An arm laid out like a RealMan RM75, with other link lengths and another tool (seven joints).
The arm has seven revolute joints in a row. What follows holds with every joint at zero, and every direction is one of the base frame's.
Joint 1 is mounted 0.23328 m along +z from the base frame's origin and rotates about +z.
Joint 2 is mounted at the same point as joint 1 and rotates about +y.
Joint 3 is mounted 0.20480 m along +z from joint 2 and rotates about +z.
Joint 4 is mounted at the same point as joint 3 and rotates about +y.
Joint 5 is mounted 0.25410 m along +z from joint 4 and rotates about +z.
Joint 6 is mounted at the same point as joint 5 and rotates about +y.
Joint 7 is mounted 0.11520 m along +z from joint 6 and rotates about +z.
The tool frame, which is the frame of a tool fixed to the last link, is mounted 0.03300 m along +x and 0.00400 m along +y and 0.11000 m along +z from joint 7; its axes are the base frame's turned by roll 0.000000, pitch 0.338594 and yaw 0.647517 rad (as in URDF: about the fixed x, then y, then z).
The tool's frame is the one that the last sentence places.
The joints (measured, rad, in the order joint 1, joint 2, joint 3, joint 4, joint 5, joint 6, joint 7), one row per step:
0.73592, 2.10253, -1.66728, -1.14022, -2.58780, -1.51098, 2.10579
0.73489, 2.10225, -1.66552, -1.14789, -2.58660, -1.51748, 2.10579
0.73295, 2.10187, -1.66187, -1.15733, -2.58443, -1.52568, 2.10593
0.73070, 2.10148, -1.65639, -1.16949, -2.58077, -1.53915, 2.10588
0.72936, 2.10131, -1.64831, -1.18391, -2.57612, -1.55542, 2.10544
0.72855, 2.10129, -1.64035, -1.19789, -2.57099, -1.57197, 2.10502
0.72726, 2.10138, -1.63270, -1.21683, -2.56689, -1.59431, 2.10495
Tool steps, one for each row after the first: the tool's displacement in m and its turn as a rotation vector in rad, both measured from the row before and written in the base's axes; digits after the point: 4 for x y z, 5 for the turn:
-0.0015, -0.0004, 0.0010, -0.00146, 0.00194, 0.00104
-0.0017, -0.0005, 0.0013, -0.00115, 0.00371, -0.00052
-0.0022, -0.0012, 0.0018, -0.00362, 0.00462, -0.00223
-0.0032, -0.0012, 0.0023, -0.00403, 0.00664, -0.00187
-0.0033, -0.0013, 0.0022, -0.00476, 0.00670, -0.00175
-0.0039, -0.0020, 0.0030, -0.00707, 0.00474, -0.00043

